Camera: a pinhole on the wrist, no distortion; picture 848 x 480 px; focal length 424.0 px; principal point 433.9 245.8 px. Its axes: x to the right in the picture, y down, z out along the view. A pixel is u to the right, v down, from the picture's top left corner.
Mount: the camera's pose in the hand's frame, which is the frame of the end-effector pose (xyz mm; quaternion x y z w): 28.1 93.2 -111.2 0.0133 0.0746 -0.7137 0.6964
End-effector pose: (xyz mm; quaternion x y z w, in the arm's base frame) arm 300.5 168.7 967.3 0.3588 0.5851 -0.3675 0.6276
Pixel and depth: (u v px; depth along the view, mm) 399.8 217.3 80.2
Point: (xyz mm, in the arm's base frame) 366.4 236.8 937.7
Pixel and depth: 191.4 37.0 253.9
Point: 559.9 121.4 1051.7
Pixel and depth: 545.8 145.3 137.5
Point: 347.5 167.3 963.2
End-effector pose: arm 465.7 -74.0 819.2 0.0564 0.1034 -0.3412 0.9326
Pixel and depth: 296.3 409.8 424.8
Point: 799.3 -141.4 1074.1
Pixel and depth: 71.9 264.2 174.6
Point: 660.8 44.5 890.9
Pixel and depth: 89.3 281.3 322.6
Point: 772.1 65.6 1040.1
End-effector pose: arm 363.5 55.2 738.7 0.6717 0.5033 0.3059 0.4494
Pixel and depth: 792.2 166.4 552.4
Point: 509.1 -59.9 184.0
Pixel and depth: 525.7 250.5 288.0
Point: 521.0 57.9 664.5
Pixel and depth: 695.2 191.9 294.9
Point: 456.5 28.4 560.0
